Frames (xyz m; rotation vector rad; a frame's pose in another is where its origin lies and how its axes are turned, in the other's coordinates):
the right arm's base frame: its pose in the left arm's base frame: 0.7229 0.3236 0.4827 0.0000 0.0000 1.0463
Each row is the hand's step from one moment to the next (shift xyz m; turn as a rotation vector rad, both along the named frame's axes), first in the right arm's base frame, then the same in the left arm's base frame.
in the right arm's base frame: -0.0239 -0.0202 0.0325 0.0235 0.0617 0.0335
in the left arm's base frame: 0.0055 -0.0308 0.0325 -0.0416 0.0512 0.0335
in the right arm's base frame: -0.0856 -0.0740 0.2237 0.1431 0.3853 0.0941
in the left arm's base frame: 0.0212 -0.1112 0.2237 -0.2618 0.3168 0.0941
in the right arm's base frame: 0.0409 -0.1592 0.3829 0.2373 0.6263 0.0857
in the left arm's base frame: 0.1583 -0.0443 0.3829 -0.4233 0.5190 0.0857
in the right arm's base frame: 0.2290 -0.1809 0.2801 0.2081 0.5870 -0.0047
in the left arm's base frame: 0.2713 0.1076 0.2801 -0.4039 0.4741 -0.0047
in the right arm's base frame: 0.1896 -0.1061 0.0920 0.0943 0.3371 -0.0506
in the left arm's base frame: 0.1868 0.1110 0.0920 -0.2446 0.2504 -0.0506
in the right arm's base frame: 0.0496 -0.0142 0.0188 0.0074 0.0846 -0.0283
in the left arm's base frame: 0.0371 0.0358 0.0188 -0.0695 0.0488 -0.0283
